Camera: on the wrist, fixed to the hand. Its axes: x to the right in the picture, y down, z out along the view.
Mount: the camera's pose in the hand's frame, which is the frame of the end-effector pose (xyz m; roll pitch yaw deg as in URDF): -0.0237 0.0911 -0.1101 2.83 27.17 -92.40
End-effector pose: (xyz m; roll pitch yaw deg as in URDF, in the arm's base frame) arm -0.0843 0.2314 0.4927 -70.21 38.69 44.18
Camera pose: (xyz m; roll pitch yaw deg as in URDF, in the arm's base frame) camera -0.1020 0.1127 0.4115 -42.74 -33.74 -17.30
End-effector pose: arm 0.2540 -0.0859 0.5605 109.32 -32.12 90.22
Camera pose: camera 0.1806 -0.1713 0.6516 144.26 37.03 155.48
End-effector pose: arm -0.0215 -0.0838 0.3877 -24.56 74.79 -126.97
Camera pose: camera 0.0920 0.0053 0.3744 -70.88 -1.37 139.93
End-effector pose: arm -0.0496 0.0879 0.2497 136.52 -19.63 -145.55
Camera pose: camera 0.0138 0.1197 0.3760 164.10 16.05 -59.07
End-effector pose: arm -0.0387 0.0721 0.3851 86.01 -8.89 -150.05
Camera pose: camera 0.0507 -0.0104 0.4637 166.71 65.95 -75.00
